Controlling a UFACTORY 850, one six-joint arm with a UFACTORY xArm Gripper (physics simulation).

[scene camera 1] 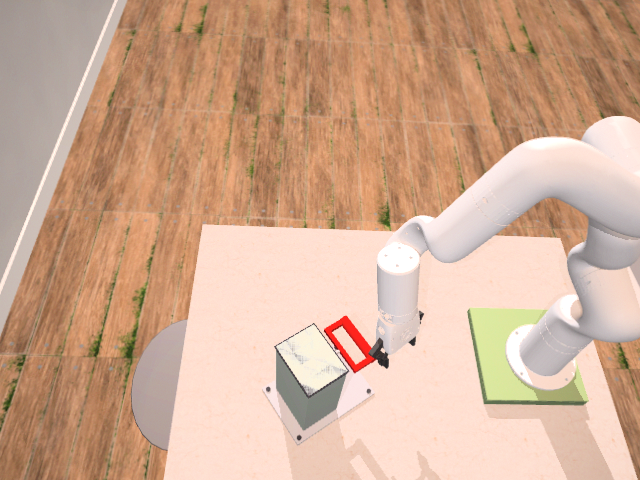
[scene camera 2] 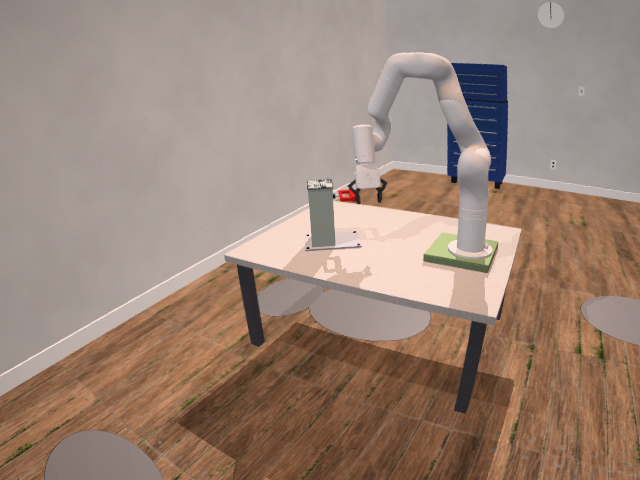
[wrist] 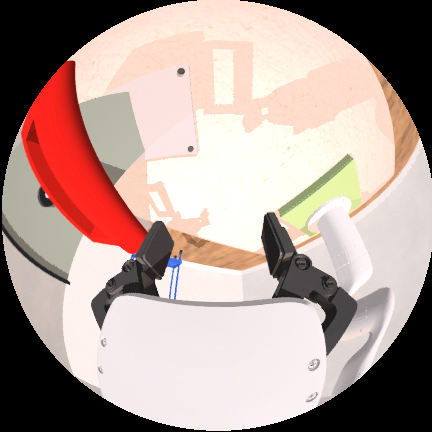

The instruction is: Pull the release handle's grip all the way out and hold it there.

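The release handle's grip is a red rectangular frame, standing out from the upper side of a tall grey-green box. A small gap shows between grip and box. My gripper is open and empty, pointing down on the grip's outer side. One finger is near the end of the red outer bar and overlaps it in the wrist view; I cannot tell if they touch. The other finger is farther out, away from the box. The red bar is not between the fingers.
The box stands on a pale plate with dark bolts, fixed to the table. The arm's base is on a green block. A blue cabinet stands behind the table.
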